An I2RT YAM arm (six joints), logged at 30 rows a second.
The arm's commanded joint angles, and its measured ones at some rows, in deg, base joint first. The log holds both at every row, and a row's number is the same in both.
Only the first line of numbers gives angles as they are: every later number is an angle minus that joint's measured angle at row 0.
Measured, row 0:
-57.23 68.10 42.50 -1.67 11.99 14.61
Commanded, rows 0 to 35:
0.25 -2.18 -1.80 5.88 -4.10 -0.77
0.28 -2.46 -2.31 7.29 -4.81 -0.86
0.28 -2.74 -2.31 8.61 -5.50 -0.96
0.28 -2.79 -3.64 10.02 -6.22 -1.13
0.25 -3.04 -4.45 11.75 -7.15 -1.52
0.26 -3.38 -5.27 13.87 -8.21 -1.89
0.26 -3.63 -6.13 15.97 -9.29 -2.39
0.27 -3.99 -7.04 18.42 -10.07 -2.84
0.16 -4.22 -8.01 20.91 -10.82 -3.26
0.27 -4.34 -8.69 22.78 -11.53 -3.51
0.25 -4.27 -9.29 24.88 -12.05 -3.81
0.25 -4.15 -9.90 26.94 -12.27 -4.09
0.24 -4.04 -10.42 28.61 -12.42 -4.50
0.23 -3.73 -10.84 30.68 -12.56 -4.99
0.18 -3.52 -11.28 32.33 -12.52 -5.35
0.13 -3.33 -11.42 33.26 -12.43 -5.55
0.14 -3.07 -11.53 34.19 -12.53 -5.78
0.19 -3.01 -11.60 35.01 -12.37 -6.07
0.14 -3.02 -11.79 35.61 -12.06 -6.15
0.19 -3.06 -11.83 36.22 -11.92 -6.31
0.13 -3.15 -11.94 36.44 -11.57 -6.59
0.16 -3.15 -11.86 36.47 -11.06 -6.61
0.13 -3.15 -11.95 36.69 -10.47 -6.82
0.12 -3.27 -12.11 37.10 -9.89 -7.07
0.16 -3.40 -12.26 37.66 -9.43 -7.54
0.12 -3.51 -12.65 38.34 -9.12 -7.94
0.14 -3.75 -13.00 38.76 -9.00 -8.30
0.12 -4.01 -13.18 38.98 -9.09 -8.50
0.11 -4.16 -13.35 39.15 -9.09 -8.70
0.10 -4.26 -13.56 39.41 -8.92 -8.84
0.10 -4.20 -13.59 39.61 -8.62 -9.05
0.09 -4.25 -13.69 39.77 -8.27 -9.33
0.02 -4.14 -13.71 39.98 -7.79 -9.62
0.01 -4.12 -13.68 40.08 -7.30 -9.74
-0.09 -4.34 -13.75 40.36 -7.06 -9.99
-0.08 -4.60 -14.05 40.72 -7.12 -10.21
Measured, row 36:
-0.05 -2.91 -13.40 35.69 -8.46 -8.96
